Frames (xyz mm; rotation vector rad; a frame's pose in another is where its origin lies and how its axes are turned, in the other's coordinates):
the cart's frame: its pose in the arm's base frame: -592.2 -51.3 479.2 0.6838 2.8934 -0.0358
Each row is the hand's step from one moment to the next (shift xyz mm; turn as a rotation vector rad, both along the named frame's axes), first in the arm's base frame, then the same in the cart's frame.
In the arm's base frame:
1: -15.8 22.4 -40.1 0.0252 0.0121 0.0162
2: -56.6 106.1 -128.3 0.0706 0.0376 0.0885
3: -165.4 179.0 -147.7 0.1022 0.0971 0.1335
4: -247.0 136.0 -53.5 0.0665 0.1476 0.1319
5: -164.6 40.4 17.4 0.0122 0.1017 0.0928
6: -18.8 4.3 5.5 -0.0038 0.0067 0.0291
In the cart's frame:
1: 30.6 12.4 35.6 -0.0196 0.0223 -0.0127
2: 118.4 67.7 111.0 -0.0605 0.0665 -0.0784
3: 249.8 84.1 108.5 -0.0696 0.1345 -0.1215
4: 286.8 10.6 5.4 -0.0155 0.1638 -0.1286
5: 159.9 -37.1 -45.6 0.0186 0.0979 -0.0958
6: 17.5 -4.5 -8.6 0.0014 0.0047 -0.0297

